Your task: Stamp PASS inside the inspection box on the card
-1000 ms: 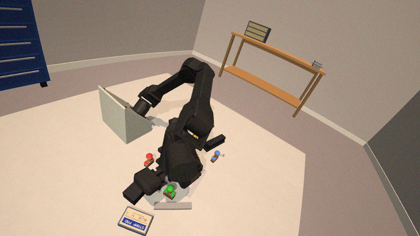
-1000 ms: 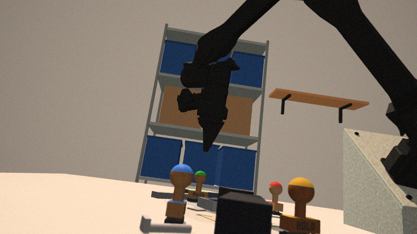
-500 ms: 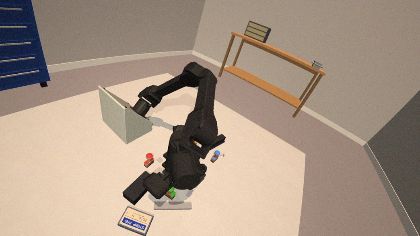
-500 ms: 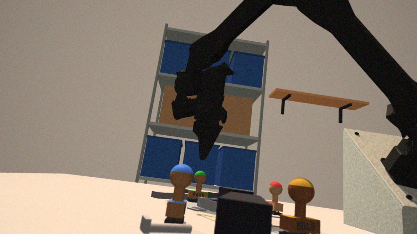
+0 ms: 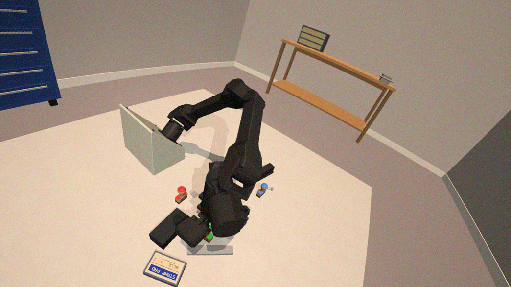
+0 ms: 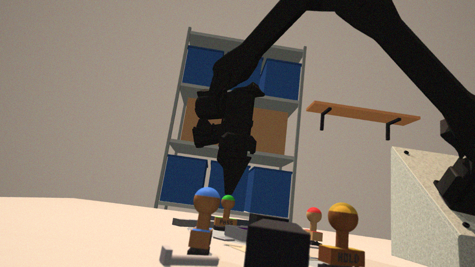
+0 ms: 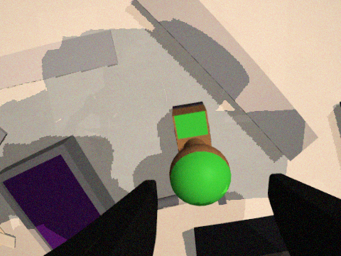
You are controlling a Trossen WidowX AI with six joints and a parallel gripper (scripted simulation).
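My gripper tip is 6 cm above the long grey bar, 4 cm short of it and 1 cm to the left of it. From my gripper tip the other things lie so: red-topped stamp (16 cm behind, 5 cm below, 3 cm to the left); stamp-pad packet (14 cm to the right, 5 cm below); purple ink pad (8 cm to the left, 6 cm below, 6 cm behind).
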